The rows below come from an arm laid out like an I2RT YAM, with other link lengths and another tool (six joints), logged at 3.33 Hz.
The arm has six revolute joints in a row. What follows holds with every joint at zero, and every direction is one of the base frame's.
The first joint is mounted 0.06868 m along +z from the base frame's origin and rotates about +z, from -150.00 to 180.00 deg.
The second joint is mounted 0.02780 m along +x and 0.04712 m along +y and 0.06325 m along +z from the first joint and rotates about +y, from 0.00 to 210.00 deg.
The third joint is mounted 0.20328 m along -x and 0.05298 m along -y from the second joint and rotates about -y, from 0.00 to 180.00 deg.
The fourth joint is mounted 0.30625 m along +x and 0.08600 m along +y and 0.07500 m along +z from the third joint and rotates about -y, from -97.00 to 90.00 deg.
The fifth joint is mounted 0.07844 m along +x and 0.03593 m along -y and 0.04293 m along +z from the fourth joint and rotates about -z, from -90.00 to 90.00 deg.
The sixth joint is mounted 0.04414 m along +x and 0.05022 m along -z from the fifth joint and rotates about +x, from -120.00 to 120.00 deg.
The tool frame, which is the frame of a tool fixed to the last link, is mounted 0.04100 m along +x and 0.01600 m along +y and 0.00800 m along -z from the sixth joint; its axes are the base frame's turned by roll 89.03, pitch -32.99 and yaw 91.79 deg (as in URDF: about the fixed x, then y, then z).
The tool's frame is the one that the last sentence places.
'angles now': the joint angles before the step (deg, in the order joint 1, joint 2, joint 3, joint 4, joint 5, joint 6). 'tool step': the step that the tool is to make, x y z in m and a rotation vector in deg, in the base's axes. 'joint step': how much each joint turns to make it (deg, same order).
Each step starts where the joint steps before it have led.
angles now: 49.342 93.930 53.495 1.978 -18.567 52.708
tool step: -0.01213 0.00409 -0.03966 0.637 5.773 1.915
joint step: 0.962 6.363 -1.026 5.312 -3.804 3.323
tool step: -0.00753 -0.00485 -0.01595 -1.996 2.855 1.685
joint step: 0.043 1.506 -0.481 -1.554 -1.836 -0.460
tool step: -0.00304 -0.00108 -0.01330 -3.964 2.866 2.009
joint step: 0.000 2.885 2.599 -5.374 -1.136 -1.858
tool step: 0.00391 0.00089 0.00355 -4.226 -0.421 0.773
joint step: -0.065 0.721 3.498 -6.909 1.858 -2.775
